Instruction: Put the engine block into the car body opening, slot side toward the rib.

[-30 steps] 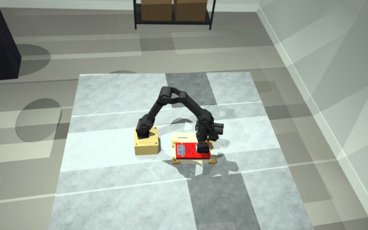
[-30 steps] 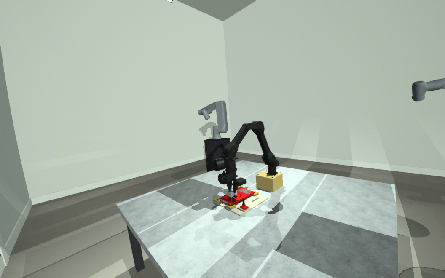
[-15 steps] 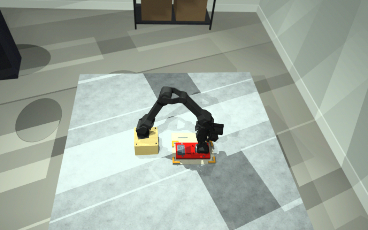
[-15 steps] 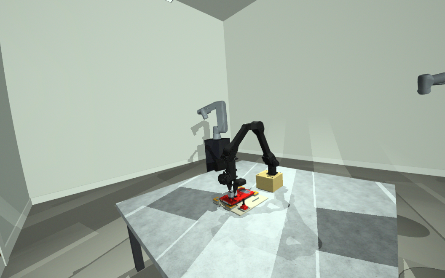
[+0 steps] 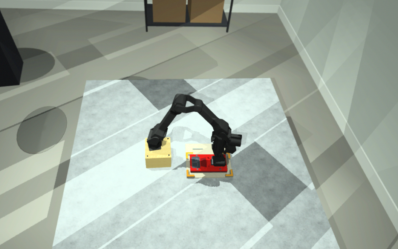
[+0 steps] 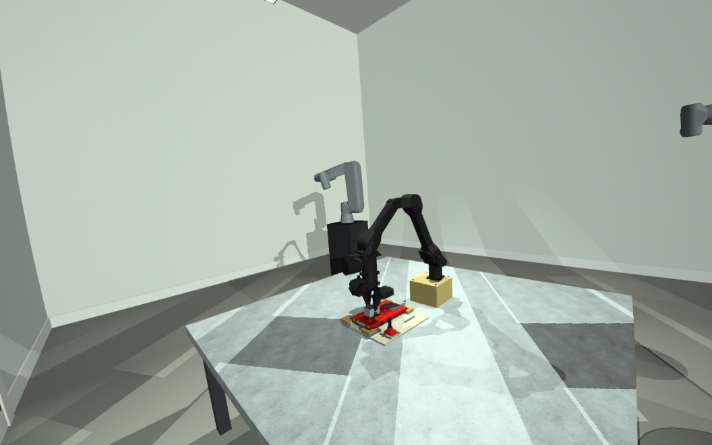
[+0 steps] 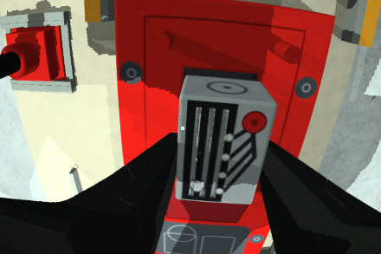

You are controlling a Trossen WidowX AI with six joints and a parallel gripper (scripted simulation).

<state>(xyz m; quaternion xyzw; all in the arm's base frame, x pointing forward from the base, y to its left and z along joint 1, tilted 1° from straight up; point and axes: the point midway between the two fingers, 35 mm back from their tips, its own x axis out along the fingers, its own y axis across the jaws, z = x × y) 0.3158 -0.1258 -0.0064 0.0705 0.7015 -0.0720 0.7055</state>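
The grey engine block lies 10 mm below my gripper tip.
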